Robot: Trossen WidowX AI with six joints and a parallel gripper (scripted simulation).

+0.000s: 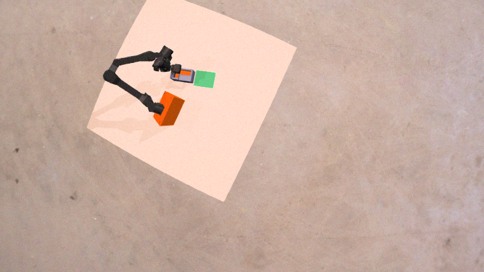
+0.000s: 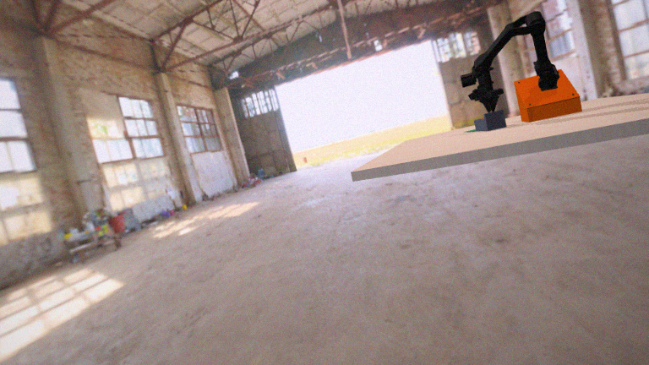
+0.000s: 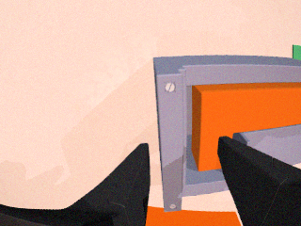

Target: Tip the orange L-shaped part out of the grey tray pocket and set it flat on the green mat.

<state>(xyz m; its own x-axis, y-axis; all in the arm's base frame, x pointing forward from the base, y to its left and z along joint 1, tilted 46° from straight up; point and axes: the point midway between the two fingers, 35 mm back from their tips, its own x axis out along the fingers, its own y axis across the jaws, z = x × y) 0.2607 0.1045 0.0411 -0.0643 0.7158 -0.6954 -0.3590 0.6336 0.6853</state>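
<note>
Right now the orange L-shaped part is 60 mm to the right of my gripper tip, 40 mm below it and 10 mm ahead of it. Also, from my gripper tip: green mat 210 mm to the right, 100 mm below, 70 mm ahead.
</note>
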